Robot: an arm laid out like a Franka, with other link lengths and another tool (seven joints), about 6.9 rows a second.
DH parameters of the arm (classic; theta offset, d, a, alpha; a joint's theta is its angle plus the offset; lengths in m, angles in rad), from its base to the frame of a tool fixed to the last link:
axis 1: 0 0.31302 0 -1.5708
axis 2: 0 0 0 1.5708
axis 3: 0 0.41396 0.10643 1.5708
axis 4: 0 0 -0.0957 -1.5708
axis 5: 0 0.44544 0 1.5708
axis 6: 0 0 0.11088 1.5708
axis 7: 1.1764 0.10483 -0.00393 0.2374
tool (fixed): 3.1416 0.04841 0 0
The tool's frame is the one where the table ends.
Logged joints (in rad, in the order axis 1, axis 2, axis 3, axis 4, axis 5, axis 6, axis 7), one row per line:
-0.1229 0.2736 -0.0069 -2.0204 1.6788 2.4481 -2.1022
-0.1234 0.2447 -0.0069 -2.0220 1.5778 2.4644 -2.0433
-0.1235 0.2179 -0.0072 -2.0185 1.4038 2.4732 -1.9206
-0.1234 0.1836 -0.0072 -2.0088 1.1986 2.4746 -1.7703
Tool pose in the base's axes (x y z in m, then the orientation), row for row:
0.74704 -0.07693 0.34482 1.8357 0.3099 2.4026
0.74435 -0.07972 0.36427 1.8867 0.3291 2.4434
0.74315 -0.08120 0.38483 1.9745 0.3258 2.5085
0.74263 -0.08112 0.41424 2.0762 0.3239 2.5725
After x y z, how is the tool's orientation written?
As angles about the fixed x, y, z axes (roll, pitch, yaw), in radians.
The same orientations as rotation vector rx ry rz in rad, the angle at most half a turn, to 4 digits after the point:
0.5123 2.0016 1.3475
0.4798 2.0561 1.3094
0.4555 2.1534 1.2610
0.4305 2.2563 1.1889

